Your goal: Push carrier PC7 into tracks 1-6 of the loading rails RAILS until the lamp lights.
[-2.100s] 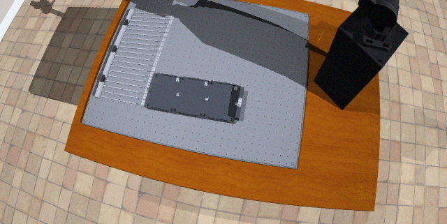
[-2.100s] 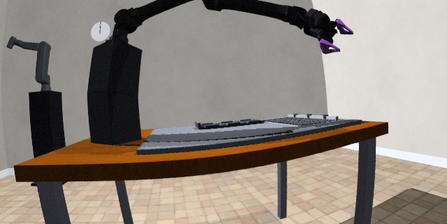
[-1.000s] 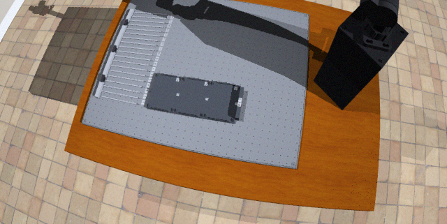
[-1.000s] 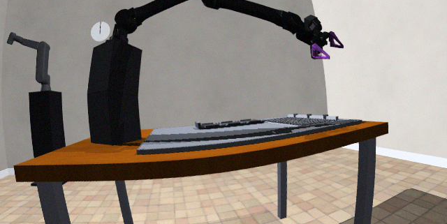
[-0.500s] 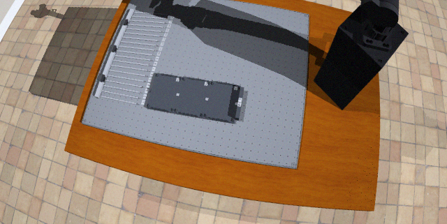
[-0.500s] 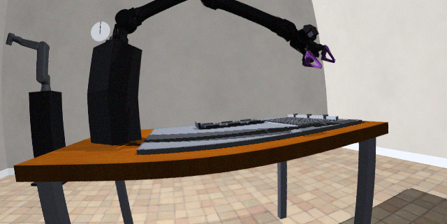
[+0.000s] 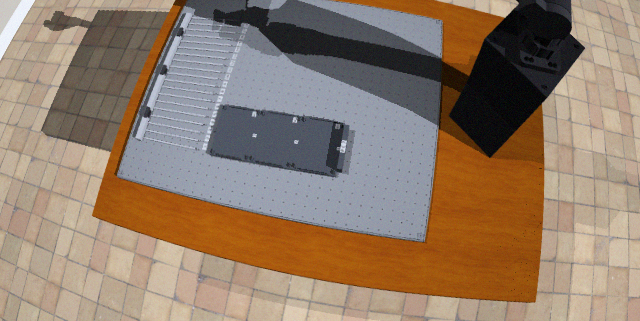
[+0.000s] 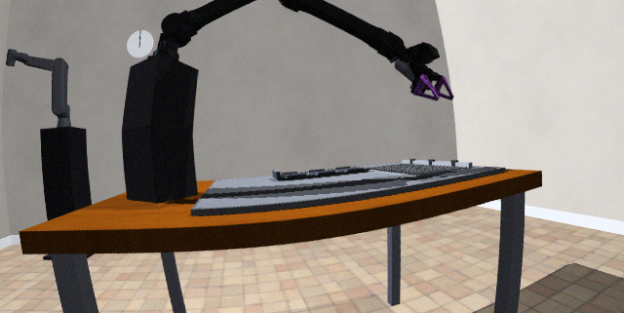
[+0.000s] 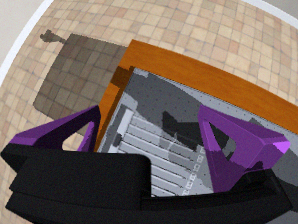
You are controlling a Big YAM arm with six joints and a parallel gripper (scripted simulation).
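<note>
Now: hand 31 cm past the carrier PC7, 33 cm to the right of it and 20 cm above it.
</note>
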